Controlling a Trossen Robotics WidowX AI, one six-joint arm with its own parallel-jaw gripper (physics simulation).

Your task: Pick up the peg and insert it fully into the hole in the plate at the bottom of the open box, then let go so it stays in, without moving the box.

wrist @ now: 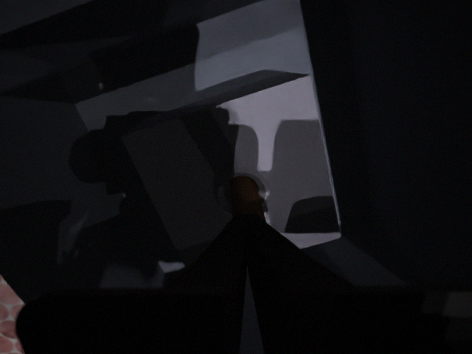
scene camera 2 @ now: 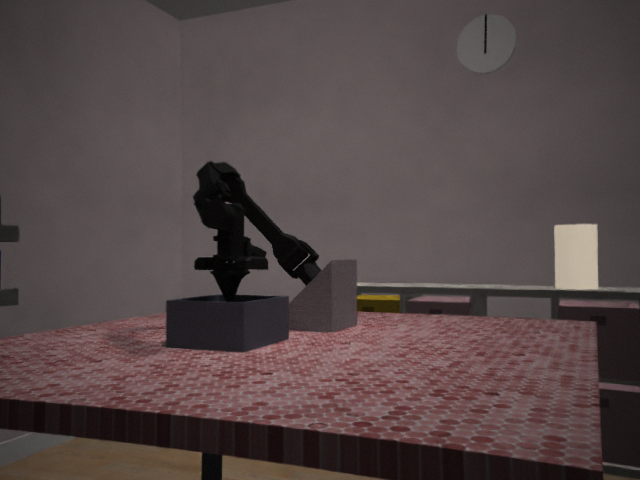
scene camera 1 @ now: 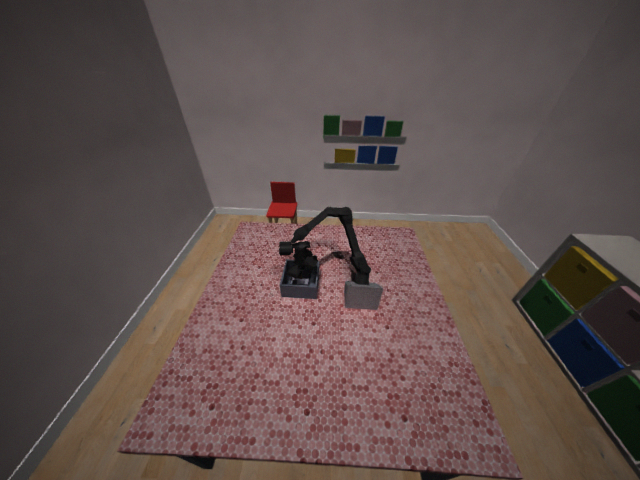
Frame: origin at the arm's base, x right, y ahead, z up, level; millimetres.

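Where they show: gripper, between the fingertips: (wrist: pixel 245 224) (scene camera 1: pixel 300 273); arm's base, origin of its link: (scene camera 2: pixel 319 284) (scene camera 1: pixel 362 283).
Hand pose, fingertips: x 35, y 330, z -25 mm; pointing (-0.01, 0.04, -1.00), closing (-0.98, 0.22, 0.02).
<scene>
Things, the pixels of their top centre, and the offset from my fingertips. Level surfaces: height alone.
- open dark grey box, centre of its top: (wrist: pixel 247 238) (scene camera 2: pixel 229 298) (scene camera 1: pixel 300 272) dx +0, dy -1, dz +11 mm
- orange-brown peg, centre of its top: (wrist: pixel 249 226) dx -1, dy +1, dz +1 mm
- pale plate, centre of its top: (wrist: pixel 241 194) (scene camera 1: pixel 300 277) dx +0, dy -1, dz -26 mm
- table, height of its surface: dz -87 mm
The open dark grey box (scene camera 1: pixel 299 291) (scene camera 2: pixel 206 323) stands upright on the table. My gripper (scene camera 1: pixel 295 272) (scene camera 2: pixel 230 298) (wrist: pixel 245 224) points down, its fingertips at or just below the box rim. It is shut on the orange-brown peg (wrist: pixel 245 195), which sticks out a short way past the fingertips in the wrist view. The peg's far end meets the round hole in the pale plate (wrist: pixel 297 102) at the box bottom and seems to be partly inside it. The hole's depth and the peg's lower end are hidden. The peg does not show in the scene views.
The arm's grey wedge-shaped base block (scene camera 1: pixel 362 296) (scene camera 2: pixel 338 299) stands beside the box, to its right in both scene views. The box walls surround the fingers closely. The table (scene camera 1: pixel 320 382) (scene camera 2: pixel 387 372) has a red-pink dotted top. Shadows darken much of the wrist view.
</scene>
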